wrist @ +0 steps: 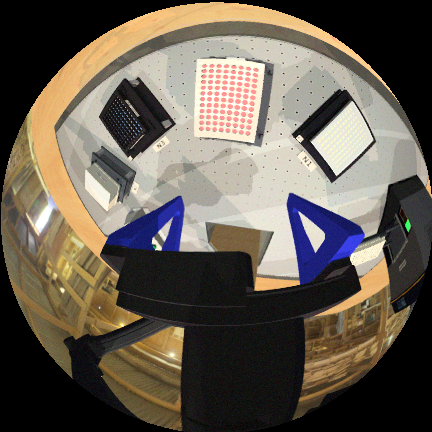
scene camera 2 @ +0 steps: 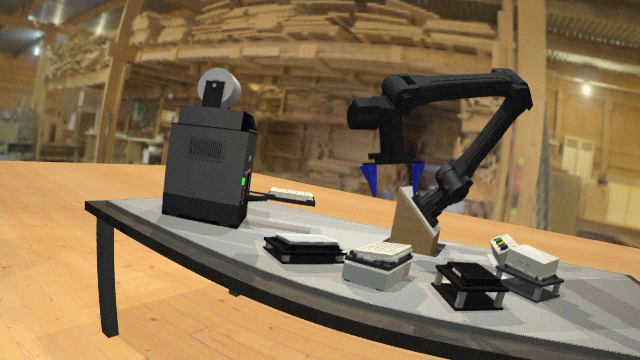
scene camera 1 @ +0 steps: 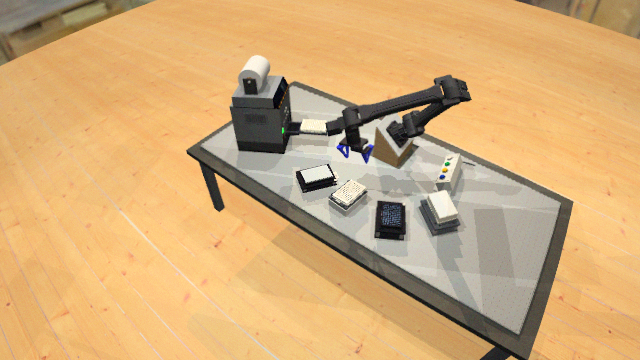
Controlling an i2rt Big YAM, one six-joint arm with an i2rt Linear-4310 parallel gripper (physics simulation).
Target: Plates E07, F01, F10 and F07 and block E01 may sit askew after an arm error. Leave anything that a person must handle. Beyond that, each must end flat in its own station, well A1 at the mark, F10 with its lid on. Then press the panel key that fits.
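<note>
My gripper (scene camera 1: 357, 159) (scene camera 2: 395, 195) (wrist: 236, 198) is open and empty, high above the table. A plate with red wells (scene camera 1: 351, 192) (scene camera 2: 382, 251) (wrist: 229, 100) lies on a light box-shaped station; grey base shows along its right side in the wrist view. A pale plate (scene camera 1: 316, 173) (scene camera 2: 307, 239) (wrist: 343, 136) lies on the black stand labelled N1. A black plate (scene camera 1: 392, 214) (scene camera 2: 474, 274) (wrist: 122, 120) is on stand N3. A white block (scene camera 1: 442, 206) (scene camera 2: 531, 261) (wrist: 101, 185) sits on a grey stand. A cream plate (scene camera 1: 313, 125) (scene camera 2: 291, 194) (wrist: 368, 251) lies on the machine's tray. Plate names are unreadable; slight tilts cannot be told.
The tall dark machine (scene camera 1: 260, 125) (scene camera 2: 210, 165) with a white roll and green light stands at the left in the scene views. The key panel (scene camera 1: 448, 170) (scene camera 2: 500, 243) stands behind the white block. The arm's wedge base (scene camera 1: 392, 149) (scene camera 2: 410, 227) (wrist: 235, 240) is near the gripper.
</note>
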